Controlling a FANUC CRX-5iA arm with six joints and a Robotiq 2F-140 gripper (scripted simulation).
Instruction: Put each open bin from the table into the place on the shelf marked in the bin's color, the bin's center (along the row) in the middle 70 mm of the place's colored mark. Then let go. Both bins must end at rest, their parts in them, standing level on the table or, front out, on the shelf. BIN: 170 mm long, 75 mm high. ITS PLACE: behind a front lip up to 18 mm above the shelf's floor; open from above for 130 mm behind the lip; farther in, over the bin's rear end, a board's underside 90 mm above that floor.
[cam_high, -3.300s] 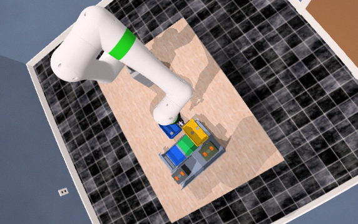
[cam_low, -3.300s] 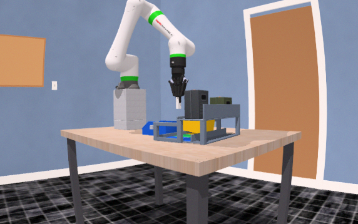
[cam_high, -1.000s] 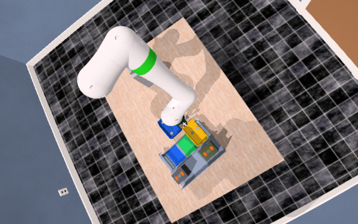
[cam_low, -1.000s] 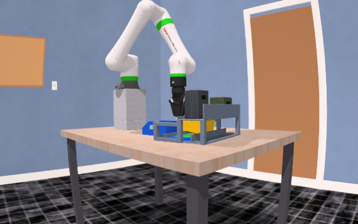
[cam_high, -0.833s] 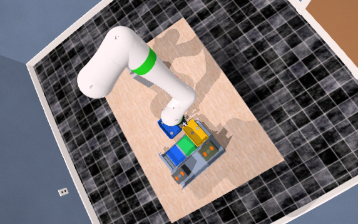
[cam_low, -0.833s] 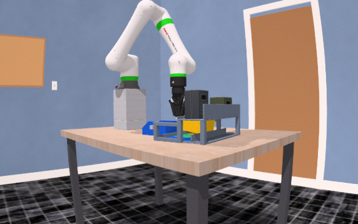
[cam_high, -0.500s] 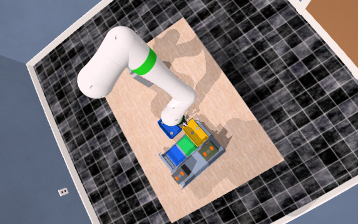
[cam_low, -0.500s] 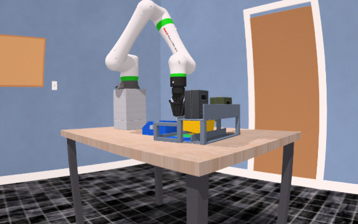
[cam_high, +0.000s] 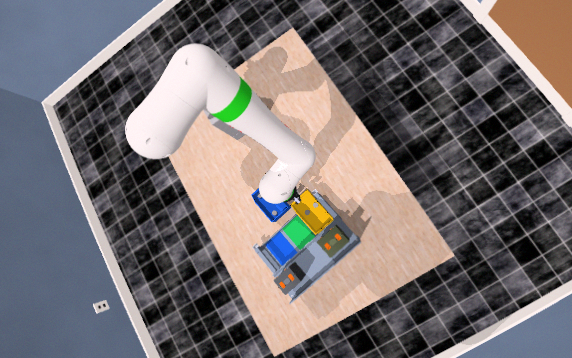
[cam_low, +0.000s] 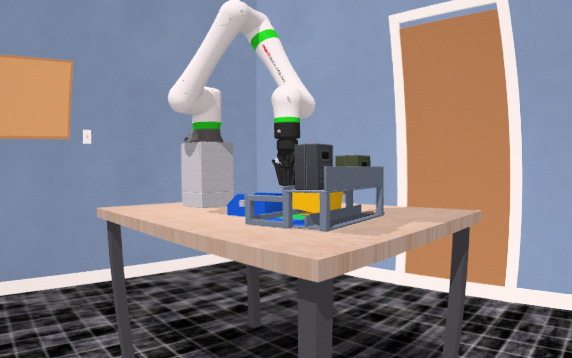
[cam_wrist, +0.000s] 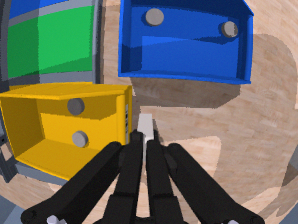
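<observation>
The yellow bin is 100 mm ahead of my hand, 30 mm to the left of it and 10 mm below it. From my hand the other things lie so: dark box: 310 mm ahead, 160 mm to the right, 100 mm above; then blue bin: 30 mm behind, 130 mm to the right, 20 mm below.
</observation>
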